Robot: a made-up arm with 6 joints.
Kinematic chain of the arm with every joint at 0, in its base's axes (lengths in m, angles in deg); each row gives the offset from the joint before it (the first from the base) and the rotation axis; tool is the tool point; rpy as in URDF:
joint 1: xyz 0 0 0.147 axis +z
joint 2: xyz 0 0 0 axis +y
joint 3: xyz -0.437 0 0.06 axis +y
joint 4: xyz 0.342 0 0.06 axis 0.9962 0 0.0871
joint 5: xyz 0 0 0 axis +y
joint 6: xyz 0.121 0 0.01 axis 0.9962 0 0.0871
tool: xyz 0 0 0 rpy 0 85 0
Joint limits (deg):
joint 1: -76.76..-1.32
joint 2: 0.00..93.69
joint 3: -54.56..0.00
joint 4: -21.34..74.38
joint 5: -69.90..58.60
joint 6: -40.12..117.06
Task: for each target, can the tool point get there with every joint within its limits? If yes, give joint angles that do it. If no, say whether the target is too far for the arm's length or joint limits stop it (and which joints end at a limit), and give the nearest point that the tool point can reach.
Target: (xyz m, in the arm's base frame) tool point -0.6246 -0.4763 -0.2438
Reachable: no: joint limits stop it (at a limit: joint 1, joint 2, joint 4) | nearest point -0.0468 -0.2186 0.1755 | short by 0.759 m
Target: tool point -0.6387 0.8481 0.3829
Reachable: no: too far | nearest point -0.2191 0.2910 0.6145 | short by 0.735 m
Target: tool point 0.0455 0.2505 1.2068
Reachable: no: too far | nearest point -0.0098 0.1283 0.7243 | short by 0.501 m
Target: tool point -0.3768 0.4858 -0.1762
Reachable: no: joint limits stop it (at a limit: joint 1, joint 2, joint 3, joint 5) | nearest point -0.0247 0.0789 0.2044 | short by 0.659 m
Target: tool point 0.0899 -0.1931 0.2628
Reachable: yes | joints -63.33 65.78 -21.10 -7.09 24.78 80.84
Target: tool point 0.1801 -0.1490 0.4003
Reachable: yes | joints -29.80 53.72 -24.35 53.58 -24.31 57.02
